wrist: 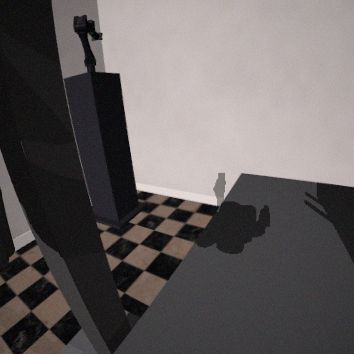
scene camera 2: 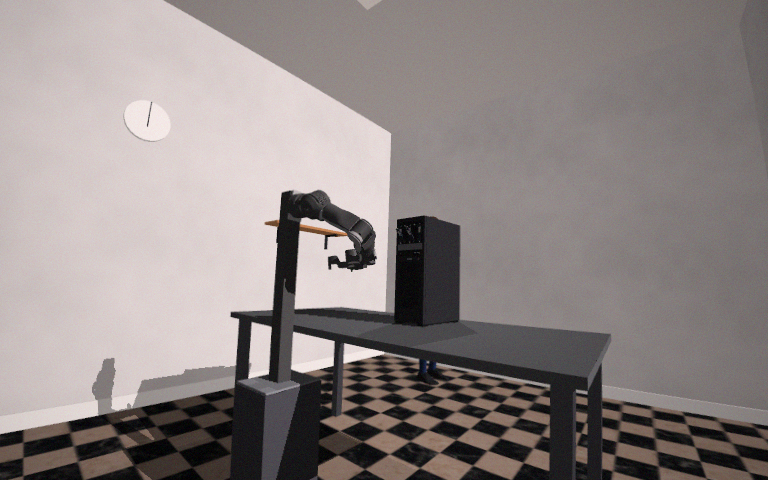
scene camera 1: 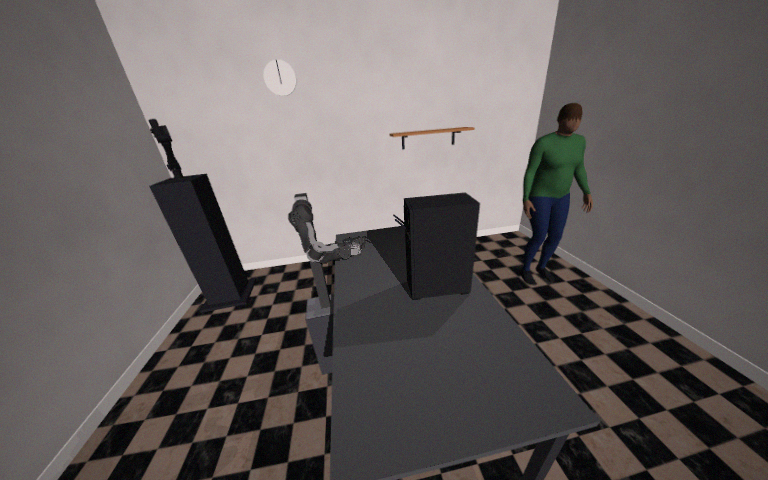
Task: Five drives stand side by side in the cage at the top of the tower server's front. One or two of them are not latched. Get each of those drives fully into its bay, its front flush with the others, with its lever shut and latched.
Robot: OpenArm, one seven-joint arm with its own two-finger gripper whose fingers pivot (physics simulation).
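Note:
The black tower server [scene camera 1: 444, 249] [scene camera 2: 442, 271] stands upright on the table. Its drive cage [scene camera 2: 409, 232] is at the top of the front in the second scene view; the drives are small and dark there, and I cannot tell them apart. Two thin levers [scene camera 1: 398, 220] stick out from the top of the front in the first scene view. How far each drive sits in its bay is too small to tell. My gripper [scene camera 1: 362, 243] [scene camera 2: 333, 262] is open and empty, in the air above the table, in front of the tower and apart from it. The tower does not show in the wrist view.
The grey table [scene camera 1: 441, 384] [scene camera 2: 509, 345] [wrist: 260, 295] carries the tower. My arm's post [scene camera 2: 283, 328] stands at its front edge. A tall dark pedestal [scene camera 1: 195, 243] [wrist: 100, 150] with a small arm stands off to one side. A person [scene camera 1: 555, 169] stands behind the table. A wooden shelf [scene camera 1: 433, 131] hangs on the wall.

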